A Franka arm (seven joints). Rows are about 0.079 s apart.
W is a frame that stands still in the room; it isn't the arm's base.
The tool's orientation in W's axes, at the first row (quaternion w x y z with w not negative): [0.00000, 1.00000, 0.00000, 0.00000]
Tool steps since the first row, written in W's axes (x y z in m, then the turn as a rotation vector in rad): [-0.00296, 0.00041, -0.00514, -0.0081, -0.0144, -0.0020]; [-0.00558, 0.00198, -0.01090, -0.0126, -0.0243, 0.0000]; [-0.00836, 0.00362, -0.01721, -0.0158, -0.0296, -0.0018]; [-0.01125, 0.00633, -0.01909, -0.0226, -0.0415, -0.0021]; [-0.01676, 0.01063, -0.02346, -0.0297, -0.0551, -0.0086]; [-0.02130, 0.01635, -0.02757, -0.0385, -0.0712, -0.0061]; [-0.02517, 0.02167, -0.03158, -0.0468, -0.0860, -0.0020]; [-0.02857, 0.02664, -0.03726, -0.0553, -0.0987, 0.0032]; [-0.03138, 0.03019, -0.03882, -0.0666, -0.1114, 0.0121]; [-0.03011, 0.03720, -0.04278, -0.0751, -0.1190, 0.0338]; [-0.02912, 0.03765, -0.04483, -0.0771, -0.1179, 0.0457]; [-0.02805, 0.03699, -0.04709, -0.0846, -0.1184, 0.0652]
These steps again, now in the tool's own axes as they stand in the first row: [-0.00296, -0.00041, 0.00514, -0.0081, 0.0144, 0.0020]; [-0.00558, -0.00198, 0.01090, -0.0126, 0.0243, 0.0000]; [-0.00836, -0.00362, 0.01721, -0.0158, 0.0296, 0.0018]; [-0.01125, -0.00633, 0.01909, -0.0226, 0.0415, 0.0021]; [-0.01676, -0.01063, 0.02346, -0.0297, 0.0551, 0.0086]; [-0.02130, -0.01635, 0.02757, -0.0385, 0.0712, 0.0061]; [-0.02517, -0.02167, 0.03158, -0.0468, 0.0860, 0.0020]; [-0.02857, -0.02664, 0.03726, -0.0553, 0.0987, -0.0032]; [-0.03138, -0.03019, 0.03882, -0.0666, 0.1114, -0.0121]; [-0.03011, -0.03720, 0.04278, -0.0751, 0.1190, -0.0338]; [-0.02912, -0.03765, 0.04483, -0.0771, 0.1179, -0.0457]; [-0.02805, -0.03699, 0.04709, -0.0846, 0.1184, -0.0652]
